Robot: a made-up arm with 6 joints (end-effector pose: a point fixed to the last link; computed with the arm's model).
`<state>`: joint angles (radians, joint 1 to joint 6).
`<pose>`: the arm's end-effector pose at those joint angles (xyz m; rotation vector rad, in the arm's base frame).
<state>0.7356 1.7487 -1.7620 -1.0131 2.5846 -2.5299</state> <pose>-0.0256 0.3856 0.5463 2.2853 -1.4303 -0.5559</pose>
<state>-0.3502 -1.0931 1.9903 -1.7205 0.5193 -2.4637</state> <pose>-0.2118 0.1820 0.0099 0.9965 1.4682 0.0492</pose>
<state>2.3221 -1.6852 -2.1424 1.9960 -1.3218 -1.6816</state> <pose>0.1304 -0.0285 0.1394 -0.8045 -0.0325 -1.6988</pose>
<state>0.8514 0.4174 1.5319 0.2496 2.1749 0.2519</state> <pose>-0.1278 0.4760 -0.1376 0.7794 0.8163 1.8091</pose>
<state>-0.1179 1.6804 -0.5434 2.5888 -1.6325 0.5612</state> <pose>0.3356 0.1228 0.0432 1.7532 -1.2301 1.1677</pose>
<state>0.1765 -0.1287 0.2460 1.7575 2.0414 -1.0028</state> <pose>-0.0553 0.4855 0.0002 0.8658 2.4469 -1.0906</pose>
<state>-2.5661 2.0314 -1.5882 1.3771 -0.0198 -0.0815</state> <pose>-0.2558 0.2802 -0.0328 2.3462 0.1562 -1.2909</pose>
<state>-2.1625 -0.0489 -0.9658 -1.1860 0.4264 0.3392</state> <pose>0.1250 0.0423 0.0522 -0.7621 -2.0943 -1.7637</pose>
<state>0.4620 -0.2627 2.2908 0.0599 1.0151 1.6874</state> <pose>-0.2641 0.2960 -0.0973 -1.6758 0.8422 -1.8839</pose>
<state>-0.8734 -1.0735 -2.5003 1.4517 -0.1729 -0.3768</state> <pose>-0.0363 -0.0188 0.0850 -0.3116 -1.8078 -0.0502</pose>
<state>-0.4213 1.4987 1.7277 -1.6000 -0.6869 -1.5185</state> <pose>0.1160 0.2472 -0.1717 1.5142 -1.4813 -0.9060</pose>
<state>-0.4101 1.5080 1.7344 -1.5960 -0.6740 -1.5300</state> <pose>0.1222 0.2466 -0.1711 1.5211 -1.4860 -0.9151</pose>
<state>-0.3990 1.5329 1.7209 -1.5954 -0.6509 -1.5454</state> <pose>0.1289 0.2441 -0.1694 1.4955 -1.4813 -0.9440</pose>
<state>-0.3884 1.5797 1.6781 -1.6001 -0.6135 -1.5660</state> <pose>0.1360 0.2387 -0.1662 1.4230 -1.4625 -1.0032</pose>
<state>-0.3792 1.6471 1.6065 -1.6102 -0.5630 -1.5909</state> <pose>0.1430 0.2308 -0.1620 1.3056 -1.4286 -1.0948</pose>
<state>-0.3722 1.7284 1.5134 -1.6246 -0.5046 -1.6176</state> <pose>0.1493 0.2213 -0.1574 1.1566 -1.3805 -1.2121</pose>
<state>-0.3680 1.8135 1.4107 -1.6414 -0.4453 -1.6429</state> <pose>0.1539 0.2115 -0.1531 0.9958 -1.3215 -1.3403</pose>
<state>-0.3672 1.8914 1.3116 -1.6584 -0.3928 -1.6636</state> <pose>0.1563 0.2030 -0.1497 0.8443 -1.2576 -1.4608</pose>
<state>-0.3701 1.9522 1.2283 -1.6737 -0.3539 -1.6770</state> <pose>0.1563 0.1968 -0.1471 0.7199 -1.1977 -1.5550</pose>
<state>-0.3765 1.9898 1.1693 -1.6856 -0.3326 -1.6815</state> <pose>0.1544 0.1935 -0.1454 0.6337 -1.1509 -1.6110</pose>
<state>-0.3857 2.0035 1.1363 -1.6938 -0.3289 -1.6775</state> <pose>0.1510 0.1930 -0.1443 0.5873 -1.1215 -1.6274</pose>
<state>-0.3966 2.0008 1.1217 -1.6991 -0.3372 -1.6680</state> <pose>0.1467 0.1942 -0.1437 0.5686 -1.1056 -1.6171</pose>
